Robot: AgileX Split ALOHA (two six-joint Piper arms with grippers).
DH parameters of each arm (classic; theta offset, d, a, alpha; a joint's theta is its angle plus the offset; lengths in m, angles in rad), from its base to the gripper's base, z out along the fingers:
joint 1: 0 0.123 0 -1.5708
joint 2: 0.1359 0 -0.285 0
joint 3: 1.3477 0 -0.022 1.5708
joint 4: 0 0.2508 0 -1.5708
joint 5: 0 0 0.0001 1.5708
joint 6: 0 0.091 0 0
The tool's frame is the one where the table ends.
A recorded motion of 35 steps. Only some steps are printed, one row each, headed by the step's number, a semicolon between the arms.
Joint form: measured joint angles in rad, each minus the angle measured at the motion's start. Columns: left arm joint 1, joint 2, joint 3, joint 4, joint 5, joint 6; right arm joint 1, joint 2, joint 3, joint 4, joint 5, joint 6.
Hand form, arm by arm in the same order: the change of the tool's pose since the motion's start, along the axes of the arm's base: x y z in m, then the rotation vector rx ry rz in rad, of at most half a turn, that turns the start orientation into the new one. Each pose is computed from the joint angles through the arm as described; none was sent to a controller.
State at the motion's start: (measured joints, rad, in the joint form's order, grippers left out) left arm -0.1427 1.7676 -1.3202 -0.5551 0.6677 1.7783; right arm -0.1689 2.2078 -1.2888 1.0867 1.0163 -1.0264
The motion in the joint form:
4: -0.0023 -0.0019 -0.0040 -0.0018 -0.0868 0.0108; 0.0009 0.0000 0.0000 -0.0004 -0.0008 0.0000
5: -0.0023 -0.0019 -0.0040 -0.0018 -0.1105 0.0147; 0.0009 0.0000 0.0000 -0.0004 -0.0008 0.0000
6: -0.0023 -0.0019 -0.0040 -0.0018 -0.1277 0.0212; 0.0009 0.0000 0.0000 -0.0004 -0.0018 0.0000
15: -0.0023 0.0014 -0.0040 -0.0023 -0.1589 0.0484; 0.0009 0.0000 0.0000 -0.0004 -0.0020 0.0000
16: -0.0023 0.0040 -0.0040 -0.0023 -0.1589 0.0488; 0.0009 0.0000 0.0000 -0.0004 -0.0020 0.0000
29: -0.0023 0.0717 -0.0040 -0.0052 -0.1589 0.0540; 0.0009 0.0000 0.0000 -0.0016 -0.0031 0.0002
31: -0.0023 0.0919 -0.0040 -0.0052 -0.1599 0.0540; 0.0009 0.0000 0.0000 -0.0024 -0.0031 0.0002
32: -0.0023 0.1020 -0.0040 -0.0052 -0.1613 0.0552; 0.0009 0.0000 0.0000 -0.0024 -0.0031 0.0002
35: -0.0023 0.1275 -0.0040 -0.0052 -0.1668 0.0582; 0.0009 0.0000 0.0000 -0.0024 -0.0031 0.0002
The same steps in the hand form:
4: 0.0067 0.0015 0.0054 0.0086 -0.0851 0.0332; 0.0000 0.0003 -0.0001 -0.0008 -0.0002 0.0007
5: 0.0085 0.0022 0.0065 0.0123 -0.1071 0.0420; 0.0000 0.0003 -0.0001 -0.0008 -0.0002 0.0007
6: 0.0097 0.0027 0.0073 0.0170 -0.1244 0.0458; 0.0001 0.0002 -0.0001 -0.0016 -0.0006 0.0001
15: 0.0124 0.0036 0.0074 0.0347 -0.1583 0.0415; 0.0001 0.0002 -0.0001 -0.0017 -0.0007 0.0000
16: 0.0128 0.0035 0.0064 0.0354 -0.1559 0.0411; 0.0001 0.0002 -0.0001 -0.0017 -0.0007 0.0000
29: 0.0211 0.0022 -0.0208 0.0467 -0.0906 0.0365; 0.0001 0.0001 -0.0002 -0.0033 -0.0008 0.0001
31: 0.0233 0.0019 -0.0289 0.0501 -0.0716 0.0364; 0.0001 0.0001 -0.0002 -0.0038 -0.0007 0.0007
32: 0.0244 0.0018 -0.0330 0.0525 -0.0632 0.0359; 0.0001 0.0001 -0.0002 -0.0038 -0.0007 0.0007
35: 0.0272 0.0017 -0.0433 0.0588 -0.0439 0.0355; 0.0001 0.0001 -0.0002 -0.0038 -0.0007 0.0007

